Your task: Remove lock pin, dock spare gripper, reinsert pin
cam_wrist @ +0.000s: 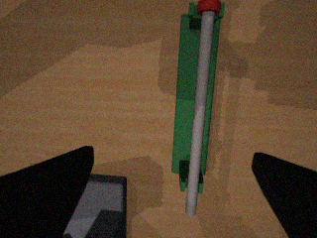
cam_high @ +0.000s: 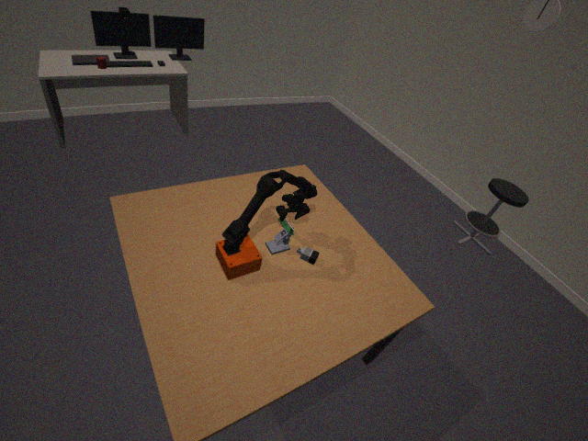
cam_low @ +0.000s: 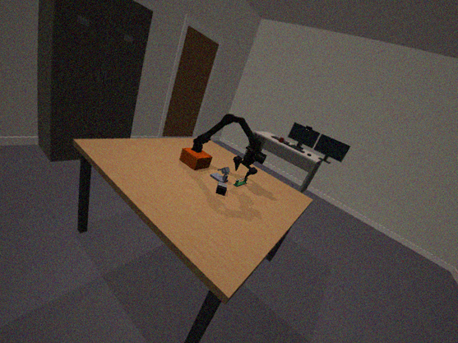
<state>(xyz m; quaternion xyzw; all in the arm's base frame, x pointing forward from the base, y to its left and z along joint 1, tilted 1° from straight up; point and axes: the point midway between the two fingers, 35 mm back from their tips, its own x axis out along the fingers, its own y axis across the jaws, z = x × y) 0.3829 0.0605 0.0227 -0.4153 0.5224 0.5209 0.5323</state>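
The spare gripper lies 210 mm to the right of my gripper tip, 60 mm below it and 10 mm behind it. Also, from my gripper tip: grey mount: 90 mm behind, 80 mm to the right, 20 mm below; green holder: 60 mm below, 20 mm to the left, 20 mm ahead.
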